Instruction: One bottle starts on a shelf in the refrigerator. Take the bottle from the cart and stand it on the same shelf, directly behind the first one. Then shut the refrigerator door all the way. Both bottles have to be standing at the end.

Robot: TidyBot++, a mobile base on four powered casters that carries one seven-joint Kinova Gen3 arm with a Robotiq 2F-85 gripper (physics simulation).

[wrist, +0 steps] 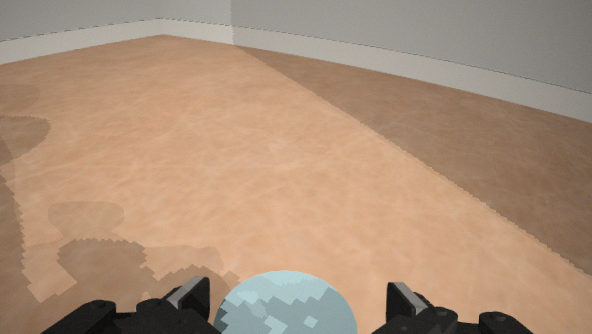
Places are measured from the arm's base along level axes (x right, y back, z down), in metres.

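Pixels of known places: gripper, fingertip midpoint: (297, 300).
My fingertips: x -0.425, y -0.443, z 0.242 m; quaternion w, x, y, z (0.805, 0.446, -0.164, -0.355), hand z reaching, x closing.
Behind a point stands the place of what it marks.
A light-blue bottle (287, 305) @[x -0.432, y -0.443, z 0.253 m] shows at the bottom middle of the wrist view. Its rounded upper outline shows, with jagged shadows across it, and the rest is cut off by the view's lower edge. I cannot tell from this view which of the two bottles it is, or what it stands on. My gripper (297, 300) @[x -0.425, y -0.443, z 0.242 m] is open, with one finger on each side of the blue shape and a gap on both sides. Nothing is held. The refrigerator, its shelf, its door and the cart do not show in this view.
A tan floor (280, 165) @[x -0.726, y -0.689, z 0.396 m] stretches ahead, with a darker shaded band on the right. Irregular shadows lie on the floor at the left and lower left. Grey walls (400, 30) @[x -0.996, y -1.458, z 0.238 m] with a pale baseboard (200, 34) @[x -1.941, y -1.170, z 0.370 m] meet at a corner at the back left.
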